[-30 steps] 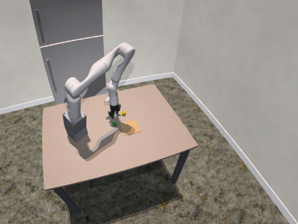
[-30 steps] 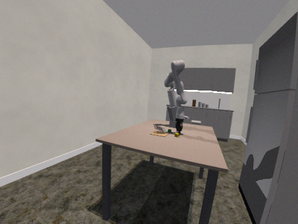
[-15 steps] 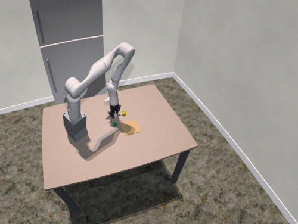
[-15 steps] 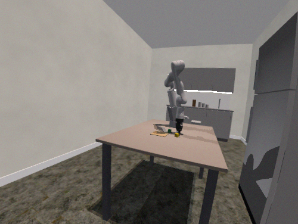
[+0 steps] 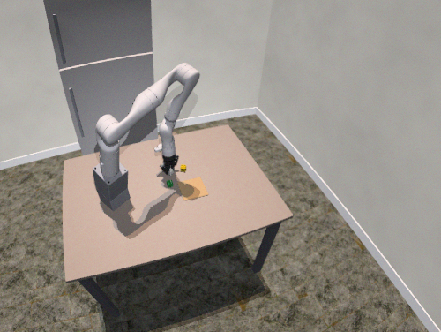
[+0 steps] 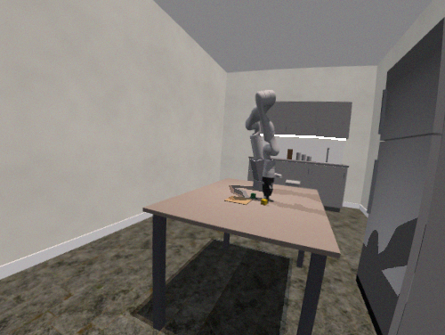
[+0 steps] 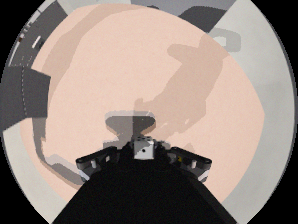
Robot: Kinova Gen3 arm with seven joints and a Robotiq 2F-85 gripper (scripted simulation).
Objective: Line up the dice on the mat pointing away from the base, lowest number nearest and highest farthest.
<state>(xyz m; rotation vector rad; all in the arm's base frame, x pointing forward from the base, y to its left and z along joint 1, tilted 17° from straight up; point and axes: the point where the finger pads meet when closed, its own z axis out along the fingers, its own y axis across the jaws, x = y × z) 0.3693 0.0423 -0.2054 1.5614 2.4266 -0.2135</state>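
Right now the mat is 170 mm to the right of my hand, 70 mm ahead of it and 20 mm below it. The rest, counted from my hand: white die right at my hand; then green die 90 mm to the right, 40 mm behind; then yellow die 80 mm ahead, 10 mm to the right.
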